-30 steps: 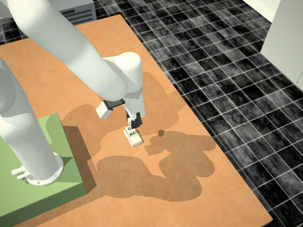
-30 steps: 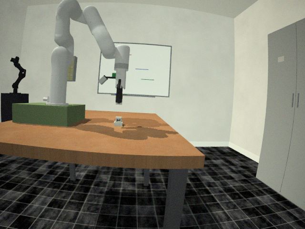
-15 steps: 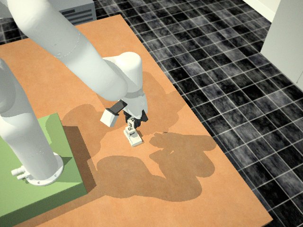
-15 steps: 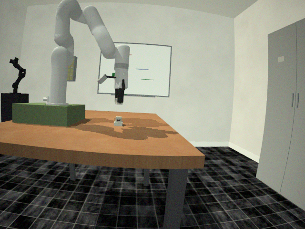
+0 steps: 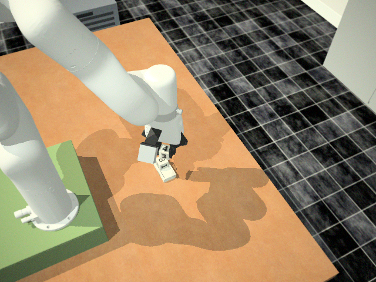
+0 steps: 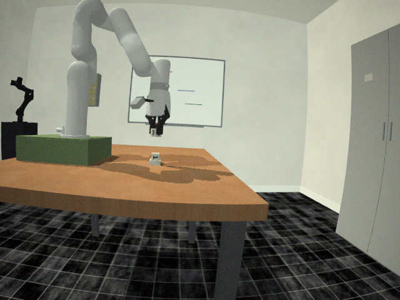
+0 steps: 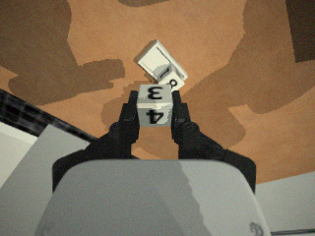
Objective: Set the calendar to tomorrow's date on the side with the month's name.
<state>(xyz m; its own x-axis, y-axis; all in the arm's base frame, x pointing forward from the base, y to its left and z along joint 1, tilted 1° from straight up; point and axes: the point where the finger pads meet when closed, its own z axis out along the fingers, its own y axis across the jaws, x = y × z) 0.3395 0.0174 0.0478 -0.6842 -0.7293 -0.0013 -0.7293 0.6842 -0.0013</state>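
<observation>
Now: hand 1 cm above the calendar cube. The rest, counted from my hand: calendar tray (13 cm below, 2 cm to the left).
</observation>
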